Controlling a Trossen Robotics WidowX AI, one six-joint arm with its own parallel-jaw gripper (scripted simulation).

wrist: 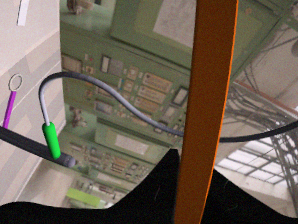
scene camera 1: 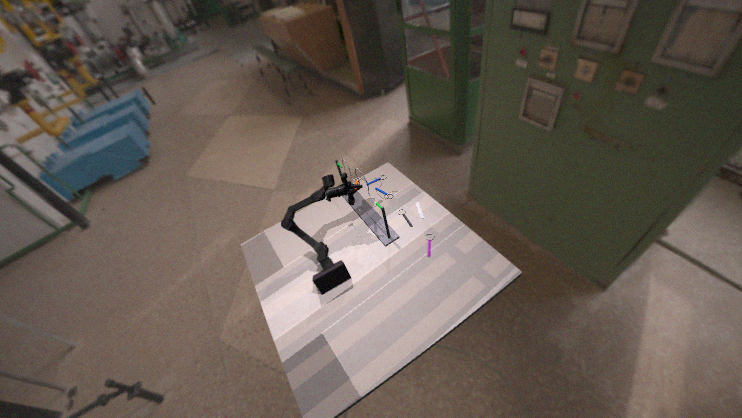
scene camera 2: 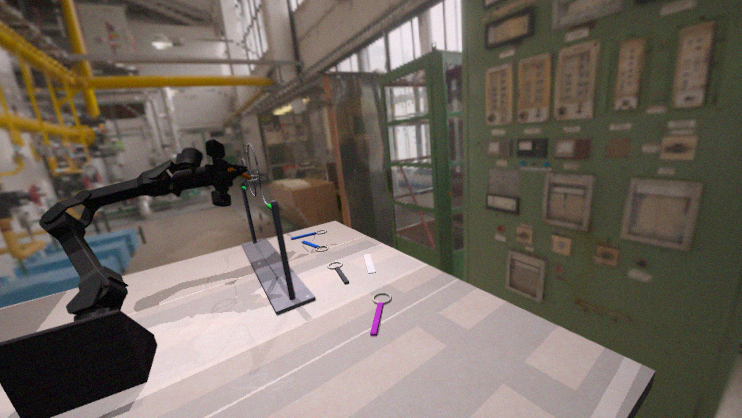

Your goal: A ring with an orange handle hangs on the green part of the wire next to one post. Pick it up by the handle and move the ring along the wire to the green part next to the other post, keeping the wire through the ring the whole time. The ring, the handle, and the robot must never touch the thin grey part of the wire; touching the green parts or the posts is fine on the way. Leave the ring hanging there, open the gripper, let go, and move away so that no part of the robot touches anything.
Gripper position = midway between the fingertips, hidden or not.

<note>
I see my gripper [scene camera 2: 247,168].
My gripper also shows in the wrist view [wrist: 178,156].
</note>
